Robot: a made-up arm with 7 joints. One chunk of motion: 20 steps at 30 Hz.
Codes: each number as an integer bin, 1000 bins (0 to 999) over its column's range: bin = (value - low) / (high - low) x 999, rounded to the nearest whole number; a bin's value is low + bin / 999 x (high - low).
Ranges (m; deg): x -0.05..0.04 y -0.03..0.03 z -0.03..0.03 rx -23..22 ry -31..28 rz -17..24
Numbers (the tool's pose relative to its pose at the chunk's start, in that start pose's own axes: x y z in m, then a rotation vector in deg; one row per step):
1: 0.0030 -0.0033 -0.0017 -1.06 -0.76 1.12
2: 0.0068 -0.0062 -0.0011 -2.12 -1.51 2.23
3: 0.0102 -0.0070 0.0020 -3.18 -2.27 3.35
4: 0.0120 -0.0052 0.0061 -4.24 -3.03 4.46
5: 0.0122 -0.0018 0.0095 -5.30 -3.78 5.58
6: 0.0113 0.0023 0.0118 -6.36 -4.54 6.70
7: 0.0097 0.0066 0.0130 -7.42 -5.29 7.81
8: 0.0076 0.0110 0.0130 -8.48 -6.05 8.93
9: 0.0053 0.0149 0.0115 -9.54 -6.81 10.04
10: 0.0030 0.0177 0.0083 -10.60 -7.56 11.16
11: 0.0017 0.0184 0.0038 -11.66 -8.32 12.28
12: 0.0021 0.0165 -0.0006 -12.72 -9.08 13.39
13: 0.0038 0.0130 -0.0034 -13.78 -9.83 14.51
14: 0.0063 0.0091 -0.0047 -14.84 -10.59 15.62
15: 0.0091 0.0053 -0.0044 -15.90 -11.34 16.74
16: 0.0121 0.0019 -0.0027 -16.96 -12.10 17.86
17: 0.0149 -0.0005 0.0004 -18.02 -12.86 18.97
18: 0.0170 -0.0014 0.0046 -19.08 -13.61 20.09
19: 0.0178 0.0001 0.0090 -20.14 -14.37 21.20
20: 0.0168 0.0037 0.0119 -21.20 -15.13 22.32
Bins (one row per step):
1: 588 445 471 487 512 442
2: 630 396 481 464 499 469
3: 668 383 533 440 486 496
4: 688 413 601 416 474 523
5: 690 470 658 393 461 550
6: 680 538 696 369 448 577
7: 663 609 716 346 435 605
8: 639 683 716 322 422 632
9: 614 748 691 299 410 659
10: 588 794 638 275 397 686
11: 574 806 563 252 384 713
12: 578 774 490 228 371 740
13: 597 716 443 205 358 768
14: 625 651 421 181 346 795
15: 656 588 426 158 333 822
16: 689 531 455 134 320 849
17: 720 491 506 111 307 876
18: 744 476 576 87 294 904
19: 753 501 649 63 282 931
20: 741 561 698 40 269 958

